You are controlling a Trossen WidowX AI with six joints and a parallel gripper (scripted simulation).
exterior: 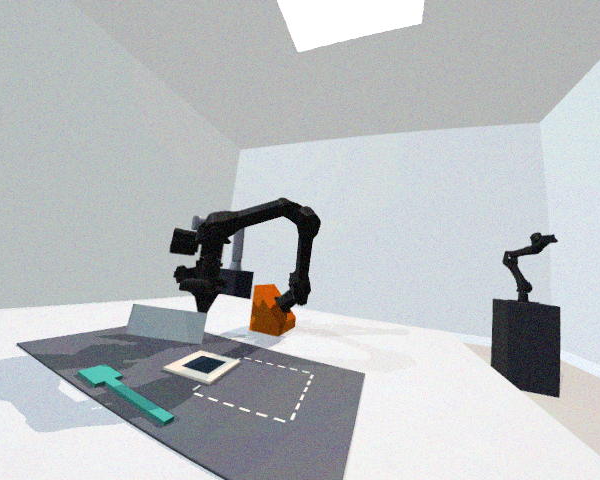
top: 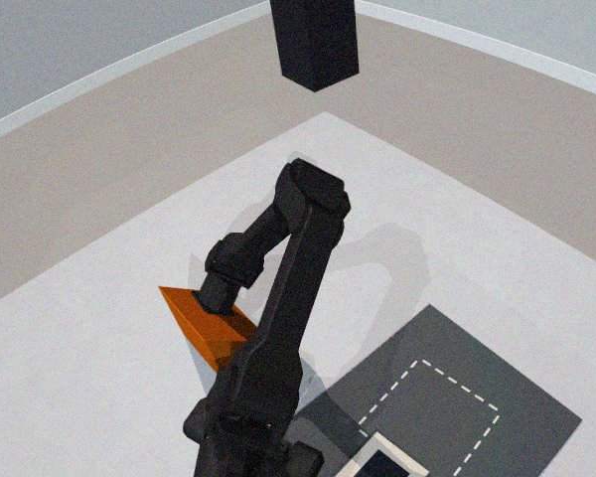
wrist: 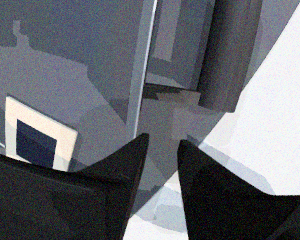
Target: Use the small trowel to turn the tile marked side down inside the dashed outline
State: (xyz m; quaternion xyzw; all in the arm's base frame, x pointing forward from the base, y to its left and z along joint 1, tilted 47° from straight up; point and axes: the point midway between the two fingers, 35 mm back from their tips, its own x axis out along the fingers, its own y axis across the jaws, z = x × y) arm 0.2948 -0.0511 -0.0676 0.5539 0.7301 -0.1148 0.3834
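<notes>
The grey trowel lies 40 mm ahead of my gripper tip, 100 mm to the right of it and 30 mm below it. From my gripper tip the other things lie so: teal trowel 240 mm ahead, 90 mm to the left, 60 mm below; then cream tile 100 mm ahead, 130 mm to the left, 60 mm below; then dark mat 100 mm ahead, 110 mm to the left, 80 mm below.
</notes>
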